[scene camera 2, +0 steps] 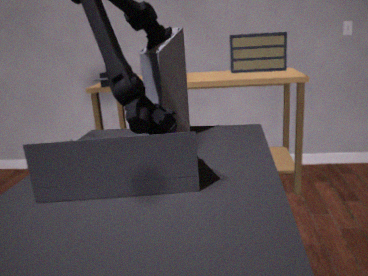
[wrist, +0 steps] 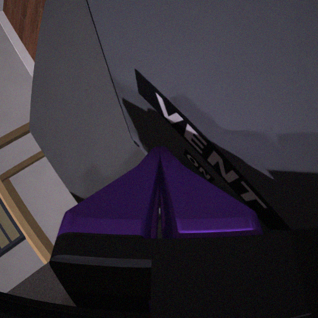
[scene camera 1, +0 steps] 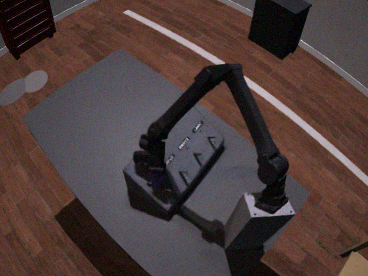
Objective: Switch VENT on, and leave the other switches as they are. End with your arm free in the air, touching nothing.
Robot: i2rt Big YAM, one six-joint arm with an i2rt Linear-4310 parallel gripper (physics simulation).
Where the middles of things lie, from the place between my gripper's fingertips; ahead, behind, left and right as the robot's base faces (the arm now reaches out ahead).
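Scene:
You'd find the dark grey switch panel (scene camera 2: 167, 163) 4 cm below my hand, 19 cm to the right of it and 6 cm ahead of it.

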